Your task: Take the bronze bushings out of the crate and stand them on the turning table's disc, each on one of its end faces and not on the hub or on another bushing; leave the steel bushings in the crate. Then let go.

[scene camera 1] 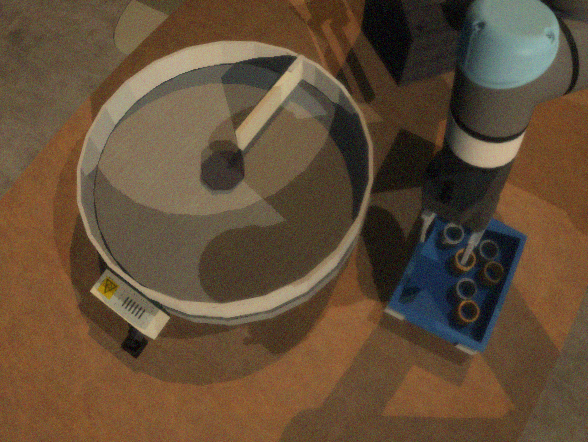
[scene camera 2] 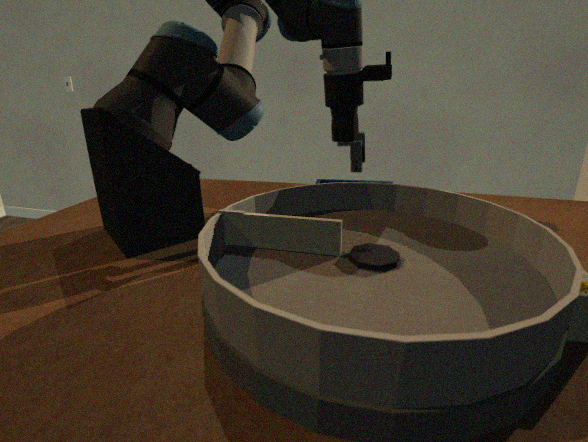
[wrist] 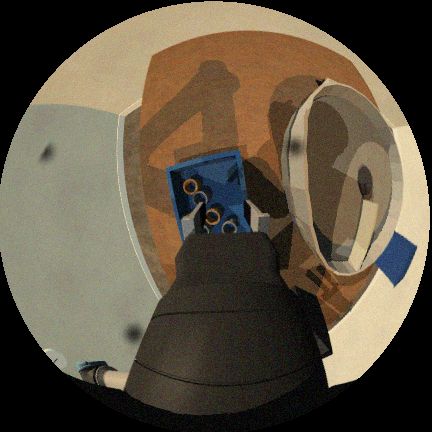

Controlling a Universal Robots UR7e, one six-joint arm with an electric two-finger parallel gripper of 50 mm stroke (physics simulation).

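Where they show: gripper, between the fingertips: [scene camera 1: 445, 246] [scene camera 2: 358, 166] [wrist: 224, 208]; arm's base, origin of its link: [scene camera 2: 130, 133].
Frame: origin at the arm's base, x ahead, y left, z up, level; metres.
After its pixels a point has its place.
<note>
The blue crate [scene camera 1: 435, 327] {y 0.331, x 0.431, z -0.147 m} [scene camera 2: 355, 181] {y 0.373, x 0.325, z -0.148 m} [wrist: 205, 160] {y 0.320, x 0.425, z -0.147 m} holds three bronze bushings, one [scene camera 1: 459, 312] {y 0.346, x 0.385, z -0.166 m} [wrist: 184, 187] {y 0.368, x 0.370, z -0.167 m} near a corner, one [scene camera 1: 494, 263] {y 0.343, x 0.291, z -0.167 m} by the long wall, one [scene camera 1: 456, 260] {y 0.295, x 0.328, z -0.167 m} [wrist: 213, 223] {y 0.299, x 0.302, z -0.166 m} near the middle. Steel bushings [scene camera 1: 444, 234] {y 0.257, x 0.309, z -0.167 m} [scene camera 1: 489, 240] {y 0.315, x 0.267, z -0.166 m} [scene camera 1: 457, 288] {y 0.322, x 0.360, z -0.166 m} stand among them. My gripper [scene camera 1: 445, 251] {y 0.270, x 0.358, z -0.089 m} [scene camera 2: 358, 166] {y 0.270, x 0.358, z -0.089 m} [wrist: 224, 208] {y 0.270, x 0.358, z -0.089 m} is open and empty above the crate, pointing down; one finger overlaps the middle bronze bushing in scene camera 1. The turning table's grey disc [scene camera 1: 150, 150] {y -0.148, x 0.520, z -0.144 m} [scene camera 2: 310, 295] {y -0.145, x 0.425, z -0.144 m} [wrist: 345, 185] {y 0.034, x 0.435, z -0.144 m} bears no bushing around its dark hub [scene camera 1: 222, 170] {y -0.036, x 0.469, z -0.136 m} [scene camera 2: 375, 257] {y -0.047, x 0.470, z -0.136 m}.
A high pale wall [scene camera 1: 80, 175] {y -0.166, x 0.626, z -0.096 m} [scene camera 2: 320, 327] {y -0.246, x 0.476, z -0.095 m} rings the disc. A cream bar [scene camera 1: 270, 105] {y -0.054, x 0.352, z -0.114 m} [scene camera 2: 285, 235] {y -0.062, x 0.354, z -0.120 m} [wrist: 365, 227] {y -0.051, x 0.367, z -0.116 m} runs from this wall towards the hub. A control box [scene camera 1: 131, 304] {y 0.017, x 0.692, z -0.138 m} sits outside the wall. The arm's black pedestal [scene camera 2: 150, 195] {y -0.050, x 0.093, z -0.097 m} stands beside the turning table.
</note>
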